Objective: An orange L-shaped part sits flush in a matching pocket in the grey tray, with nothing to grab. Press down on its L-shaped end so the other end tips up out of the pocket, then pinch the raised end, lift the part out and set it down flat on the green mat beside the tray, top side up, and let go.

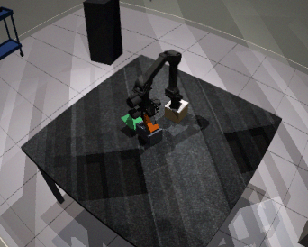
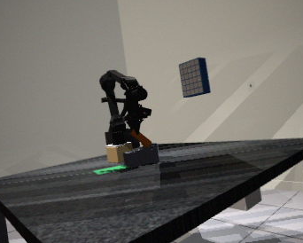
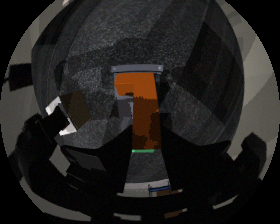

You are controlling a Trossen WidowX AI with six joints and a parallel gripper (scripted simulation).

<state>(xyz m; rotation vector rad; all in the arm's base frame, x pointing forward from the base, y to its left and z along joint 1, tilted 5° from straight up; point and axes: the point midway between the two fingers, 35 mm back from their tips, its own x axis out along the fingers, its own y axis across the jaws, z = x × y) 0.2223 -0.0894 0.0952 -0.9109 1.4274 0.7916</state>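
Now: gripper tip 16 cm above the green mat, 12 cm to the left of it and 8 cm past it. Round my gripper tip: orange L-shaped part 4 cm to the left, 3 cm below.
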